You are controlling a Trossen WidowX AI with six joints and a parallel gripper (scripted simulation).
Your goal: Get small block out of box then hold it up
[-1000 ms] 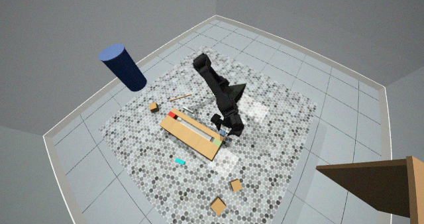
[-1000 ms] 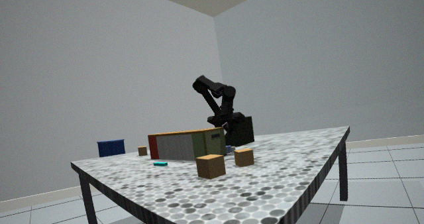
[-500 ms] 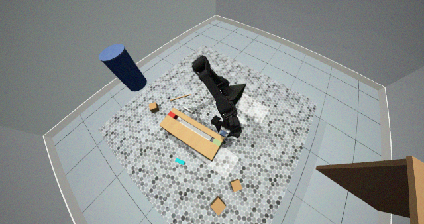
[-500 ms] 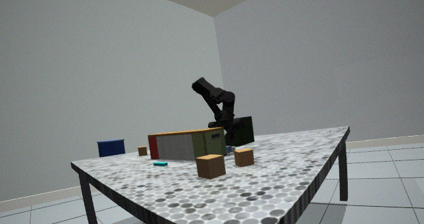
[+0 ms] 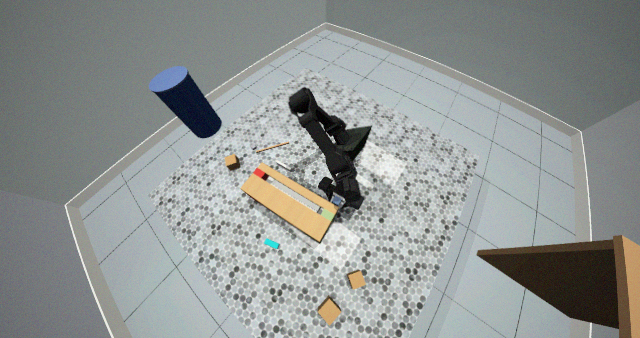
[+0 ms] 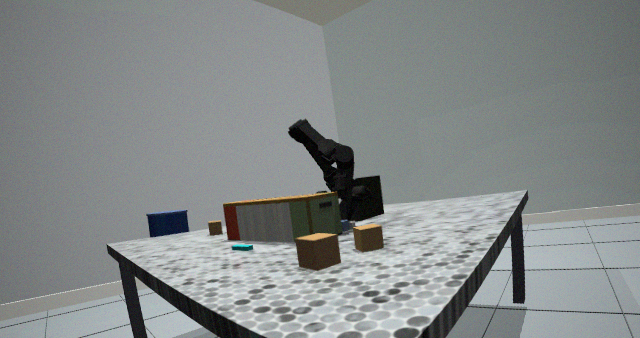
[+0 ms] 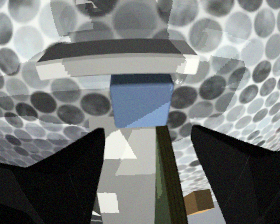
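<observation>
The light blue block is 2 cm behind my gripper tip, 1 cm to the right of it and 2 cm below it. From my gripper tip the other things lie so: box 8 cm ahead, 16 cm to the right, 3 cm above; cyan piece 30 cm ahead, 11 cm to the right, 3 cm below; thin stick 4 cm behind, 46 cm to the right, 3 cm below.
</observation>
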